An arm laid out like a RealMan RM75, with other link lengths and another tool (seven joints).
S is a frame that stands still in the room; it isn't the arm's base.
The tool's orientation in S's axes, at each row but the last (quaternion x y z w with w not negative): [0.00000 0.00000 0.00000 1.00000]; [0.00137 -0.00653 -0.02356 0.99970]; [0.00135 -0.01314 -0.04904 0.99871]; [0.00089 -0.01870 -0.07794 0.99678]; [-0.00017 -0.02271 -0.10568 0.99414]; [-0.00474 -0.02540 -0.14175 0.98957]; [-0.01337 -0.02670 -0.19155 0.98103]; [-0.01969 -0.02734 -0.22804 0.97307]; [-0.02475 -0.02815 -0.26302 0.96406]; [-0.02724 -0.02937 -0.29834 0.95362]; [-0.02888 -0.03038 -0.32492 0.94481]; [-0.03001 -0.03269 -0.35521 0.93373]
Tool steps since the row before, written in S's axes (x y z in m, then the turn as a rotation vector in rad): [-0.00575 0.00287 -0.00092 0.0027 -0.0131 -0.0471]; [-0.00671 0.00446 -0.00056 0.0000 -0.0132 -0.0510]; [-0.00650 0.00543 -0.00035 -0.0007 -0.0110 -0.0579]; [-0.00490 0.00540 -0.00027 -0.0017 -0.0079 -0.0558]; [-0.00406 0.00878 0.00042 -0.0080 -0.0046 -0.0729]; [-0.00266 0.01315 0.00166 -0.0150 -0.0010 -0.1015]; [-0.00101 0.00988 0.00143 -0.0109 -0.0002 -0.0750]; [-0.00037 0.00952 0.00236 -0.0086 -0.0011 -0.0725]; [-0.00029 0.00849 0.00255 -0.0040 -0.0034 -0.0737]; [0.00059 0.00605 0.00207 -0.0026 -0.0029 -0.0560]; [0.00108 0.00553 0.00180 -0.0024 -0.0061 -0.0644]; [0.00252 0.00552 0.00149 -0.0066 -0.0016 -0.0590]
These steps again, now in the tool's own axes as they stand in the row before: [-0.00575 0.00287 -0.00092 0.0027 -0.0131 -0.0471]; [-0.00692 0.00414 -0.00048 0.0000 -0.0133 -0.0510]; [-0.00701 0.00477 -0.00019 -0.0011 -0.0112 -0.0578]; [-0.00569 0.00457 -0.00008 -0.0025 -0.0083 -0.0557]; [-0.00579 0.00773 0.00065 -0.0101 -0.0065 -0.0725]; [-0.00615 0.01187 0.00201 -0.0193 -0.0050 -0.1006]; [-0.00456 0.00875 0.00184 -0.0143 -0.0031 -0.0744]; [-0.00440 0.00830 0.00285 -0.0117 -0.0029 -0.0720]; [-0.00437 0.00707 0.00309 -0.0067 -0.0025 -0.0735]; [-0.00280 0.00523 0.00246 -0.0045 -0.0019 -0.0559]; [-0.00240 0.00496 0.00216 -0.0031 -0.0040 -0.0645]; [-0.00165 0.00574 0.00182 -0.0087 -0.0036 -0.0586]
